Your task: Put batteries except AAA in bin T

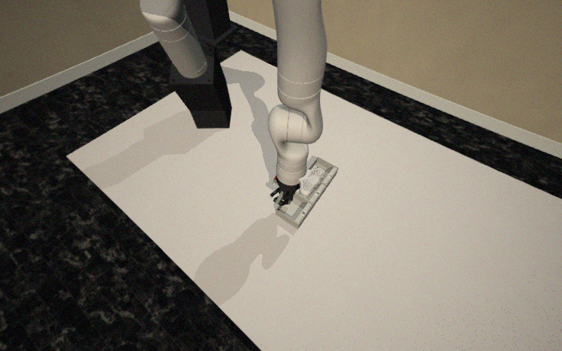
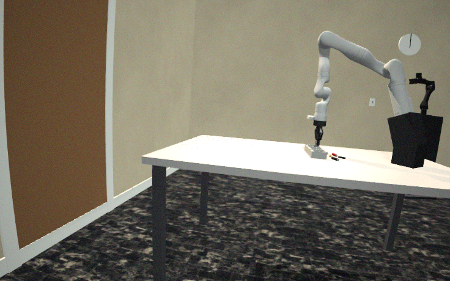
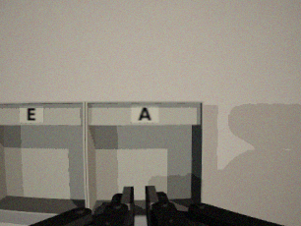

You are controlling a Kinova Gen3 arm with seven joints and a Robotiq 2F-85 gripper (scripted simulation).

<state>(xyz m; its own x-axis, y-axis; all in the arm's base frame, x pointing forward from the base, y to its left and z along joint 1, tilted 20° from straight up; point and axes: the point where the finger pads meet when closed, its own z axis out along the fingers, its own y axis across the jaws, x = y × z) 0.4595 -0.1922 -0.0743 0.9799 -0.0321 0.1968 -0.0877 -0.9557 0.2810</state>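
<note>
Now: the tray 80 mm to the left of my hand, 40 mm below it and 40 mm ahead of it. The rest, counted from my hand: yellow piece 140 mm to the left, 50 mm below, 40 mm behind; black battery 60 mm behind, 50 mm below, 30 mm to the left; red battery 80 mm to the left, 80 mm behind, 50 mm below.
</note>
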